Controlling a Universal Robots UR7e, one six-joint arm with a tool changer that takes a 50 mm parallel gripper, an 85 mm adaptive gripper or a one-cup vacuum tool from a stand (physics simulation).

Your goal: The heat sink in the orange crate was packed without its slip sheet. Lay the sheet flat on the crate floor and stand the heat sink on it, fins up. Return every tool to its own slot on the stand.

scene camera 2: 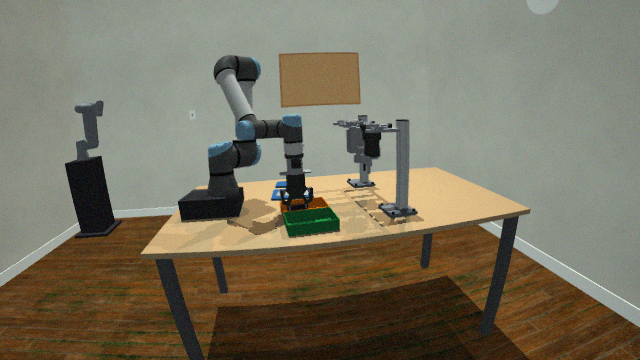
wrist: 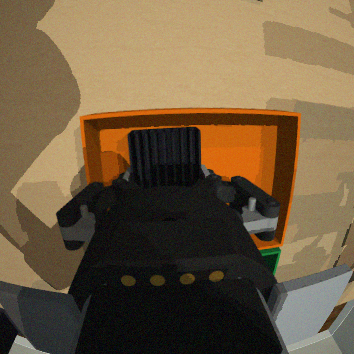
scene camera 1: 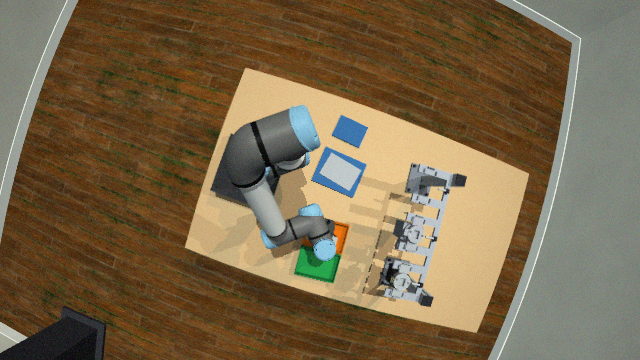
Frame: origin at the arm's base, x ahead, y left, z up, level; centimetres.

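Seen in the pictures: arm's base, origin of its link: (scene camera 2: 223, 192).
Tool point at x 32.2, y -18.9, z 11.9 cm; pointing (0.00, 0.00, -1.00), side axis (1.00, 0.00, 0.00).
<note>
Offsets run from my tool point to a thing's middle. Level surfaces: height alone.
The black finned heat sink {dx +0.0, dy -0.4, dz -17.4 cm} (wrist: 165, 152) stands fins up in the orange crate {dx +2.6, dy -0.4, dz -17.0 cm} (scene camera 1: 341, 234) (scene camera 2: 320, 201) (wrist: 200, 112), left of its middle in the wrist view. My adaptive gripper (scene camera 2: 298, 206) (wrist: 165, 173) points down into the crate. Its fingertips lie against both sides of the heat sink, shut on it. The fingers' lower ends and the heat sink's near part are hidden by the gripper body. The pale grey slip sheet {dx +2.1, dy +28.9, dz -18.1 cm} (scene camera 1: 341, 170) lies flat on a blue tray {dx +1.7, dy +28.7, dz -18.7 cm} (scene camera 1: 330, 183). The tool stand (scene camera 1: 436, 227) (scene camera 2: 402, 165) holds two tools, in its middle and lower slots in scene camera 1.
A green crate {dx +2.5, dy -14.6, dz -17.0 cm} (scene camera 1: 318, 269) (scene camera 2: 311, 222) (wrist: 271, 259) sits right beside the orange crate. A smaller blue plate {dx +1.9, dy +48.3, dz -18.7 cm} (scene camera 1: 350, 131) lies beyond the blue tray. The arm's base (scene camera 2: 211, 204) stands at the left of the table {dz -19.2 cm} (scene camera 2: 450, 200).
</note>
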